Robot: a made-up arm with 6 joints. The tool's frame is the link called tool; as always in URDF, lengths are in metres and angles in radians. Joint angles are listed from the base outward.
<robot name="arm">
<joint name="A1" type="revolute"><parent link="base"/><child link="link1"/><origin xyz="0 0 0.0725" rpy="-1.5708 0 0"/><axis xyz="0 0 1"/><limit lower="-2.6" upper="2.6"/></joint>
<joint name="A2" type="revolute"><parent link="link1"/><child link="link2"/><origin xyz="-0.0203 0.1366 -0.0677" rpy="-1.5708 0 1.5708"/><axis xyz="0 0 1"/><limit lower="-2.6" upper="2.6"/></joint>
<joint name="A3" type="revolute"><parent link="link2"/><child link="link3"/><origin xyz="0.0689 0.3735 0.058" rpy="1.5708 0 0"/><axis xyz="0 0 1"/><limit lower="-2.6" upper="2.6"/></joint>
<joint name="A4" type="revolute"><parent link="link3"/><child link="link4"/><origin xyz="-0.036 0.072 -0.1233" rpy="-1.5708 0 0"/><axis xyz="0 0 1"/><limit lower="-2.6" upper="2.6"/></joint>
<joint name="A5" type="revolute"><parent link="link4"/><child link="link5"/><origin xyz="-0.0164 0.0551 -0.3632" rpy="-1.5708 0 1.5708"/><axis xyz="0 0 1"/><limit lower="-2.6" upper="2.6"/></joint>
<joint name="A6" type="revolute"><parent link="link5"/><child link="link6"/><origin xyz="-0.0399 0.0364 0.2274" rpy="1.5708 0 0"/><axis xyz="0 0 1"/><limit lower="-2.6" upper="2.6"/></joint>
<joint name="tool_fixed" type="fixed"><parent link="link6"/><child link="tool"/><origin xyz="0.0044 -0.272 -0.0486" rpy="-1.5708 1.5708 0"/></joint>
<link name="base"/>
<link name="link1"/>
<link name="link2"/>
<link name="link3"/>
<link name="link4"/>
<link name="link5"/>
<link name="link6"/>
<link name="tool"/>
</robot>
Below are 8 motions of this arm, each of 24 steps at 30 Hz.
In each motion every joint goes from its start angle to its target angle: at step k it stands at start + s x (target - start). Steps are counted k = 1, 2, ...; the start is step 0. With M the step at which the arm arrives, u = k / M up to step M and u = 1 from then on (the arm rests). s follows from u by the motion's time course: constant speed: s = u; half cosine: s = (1 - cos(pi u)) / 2; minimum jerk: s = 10 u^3 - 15 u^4 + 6 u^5.
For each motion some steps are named. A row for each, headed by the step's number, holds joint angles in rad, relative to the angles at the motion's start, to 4 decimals.
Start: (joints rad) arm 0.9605 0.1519 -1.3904 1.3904 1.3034 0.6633
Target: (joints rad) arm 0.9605 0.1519 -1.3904 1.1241 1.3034 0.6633
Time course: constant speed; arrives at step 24
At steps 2, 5, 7, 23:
2: 0.0000 0.0000 0.0000 -0.0222 0.0000 0.0000
5: 0.0000 0.0000 0.0000 -0.0555 0.0000 0.0000
7: 0.0000 0.0000 0.0000 -0.0777 0.0000 0.0000
23: 0.0000 0.0000 0.0000 -0.2552 0.0000 0.0000

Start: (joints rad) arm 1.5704 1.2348 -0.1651 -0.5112 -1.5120 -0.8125
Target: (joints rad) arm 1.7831 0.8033 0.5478 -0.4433 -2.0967 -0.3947
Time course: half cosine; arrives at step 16
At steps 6, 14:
6: 0.0657 -0.1332 0.2200 0.0210 -0.1805 0.1290
14: 0.2046 -0.4151 0.6858 0.0653 -0.5624 0.4019

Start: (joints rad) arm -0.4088 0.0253 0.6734 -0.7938 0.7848 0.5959
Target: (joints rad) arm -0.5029 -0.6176 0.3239 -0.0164 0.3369 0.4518
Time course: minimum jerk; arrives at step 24
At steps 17, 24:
17: -0.0798 -0.5450 -0.2963 0.6591 -0.3797 -0.1222
24: -0.0941 -0.6429 -0.3495 0.7774 -0.4479 -0.1441

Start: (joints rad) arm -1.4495 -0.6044 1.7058 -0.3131 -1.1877 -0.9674
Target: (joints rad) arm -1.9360 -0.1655 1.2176 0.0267 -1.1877 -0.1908
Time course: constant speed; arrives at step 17
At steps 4, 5, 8, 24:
4: -0.1145 0.1033 -0.1149 0.0800 0.0000 0.1827
5: -0.1431 0.1291 -0.1436 0.0999 0.0000 0.2284
8: -0.2289 0.2065 -0.2297 0.1599 0.0000 0.3655
24: -0.4865 0.4389 -0.4882 0.3398 0.0000 0.7766

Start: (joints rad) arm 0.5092 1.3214 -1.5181 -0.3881 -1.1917 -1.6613
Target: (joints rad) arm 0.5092 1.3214 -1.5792 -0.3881 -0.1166 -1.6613
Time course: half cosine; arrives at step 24
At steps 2, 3, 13, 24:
2: 0.0000 0.0000 -0.0010 0.0000 0.0183 0.0000
3: 0.0000 0.0000 -0.0023 0.0000 0.0409 0.0000
13: 0.0000 0.0000 -0.0345 0.0000 0.6077 0.0000
24: 0.0000 0.0000 -0.0611 0.0000 1.0751 0.0000

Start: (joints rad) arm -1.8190 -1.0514 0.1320 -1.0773 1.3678 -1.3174
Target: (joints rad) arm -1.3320 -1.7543 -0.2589 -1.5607 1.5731 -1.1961
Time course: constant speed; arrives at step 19
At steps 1, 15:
1: 0.0256 -0.0370 -0.0206 -0.0254 0.0108 0.0064
15: 0.3845 -0.5549 -0.3086 -0.3816 0.1621 0.0958

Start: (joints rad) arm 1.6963 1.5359 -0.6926 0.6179 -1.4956 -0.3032
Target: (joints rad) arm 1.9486 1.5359 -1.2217 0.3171 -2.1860 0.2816
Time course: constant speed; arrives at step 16
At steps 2, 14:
2: 0.0315 0.0000 -0.0661 -0.0376 -0.0863 0.0731
14: 0.2208 0.0000 -0.4630 -0.2632 -0.6041 0.5117

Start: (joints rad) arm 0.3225 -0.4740 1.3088 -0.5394 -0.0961 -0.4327
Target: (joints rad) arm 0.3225 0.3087 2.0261 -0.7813 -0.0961 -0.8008
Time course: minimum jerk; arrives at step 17
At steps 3, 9, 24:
3: 0.0000 0.0324 0.0297 -0.0100 0.0000 -0.0153
9: 0.0000 0.4344 0.3981 -0.1343 0.0000 -0.2043
24: 0.0000 0.7827 0.7173 -0.2419 0.0000 -0.3681

